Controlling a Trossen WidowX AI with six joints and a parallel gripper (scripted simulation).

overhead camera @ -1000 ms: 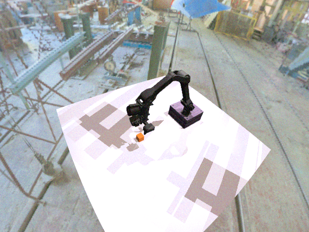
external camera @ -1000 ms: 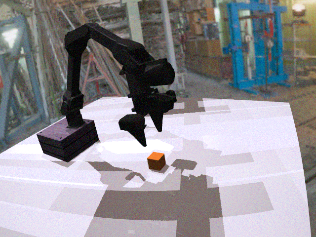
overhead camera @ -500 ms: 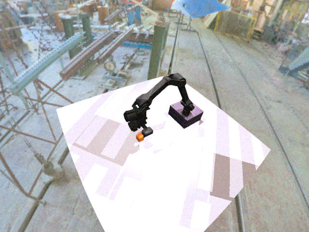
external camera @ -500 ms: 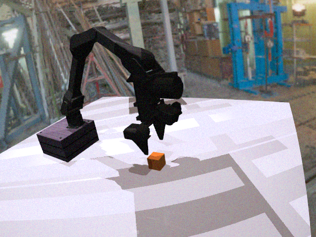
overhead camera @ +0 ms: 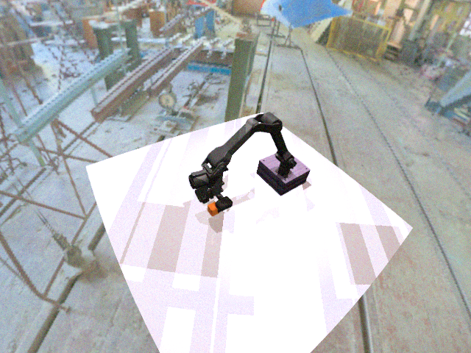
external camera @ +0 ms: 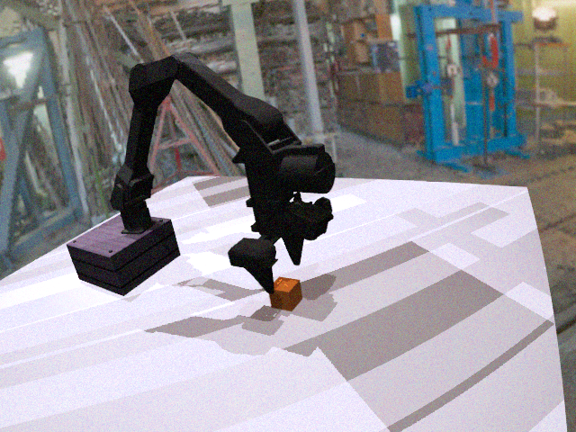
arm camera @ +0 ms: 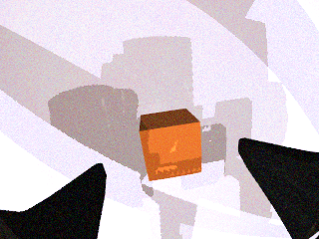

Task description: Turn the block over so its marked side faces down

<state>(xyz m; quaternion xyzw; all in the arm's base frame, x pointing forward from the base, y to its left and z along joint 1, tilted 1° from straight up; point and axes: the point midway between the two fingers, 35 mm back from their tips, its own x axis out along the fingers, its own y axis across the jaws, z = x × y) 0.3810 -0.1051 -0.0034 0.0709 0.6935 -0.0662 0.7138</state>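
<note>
The orange block is 10 mm behind my gripper tip and 30 mm below it.
</note>
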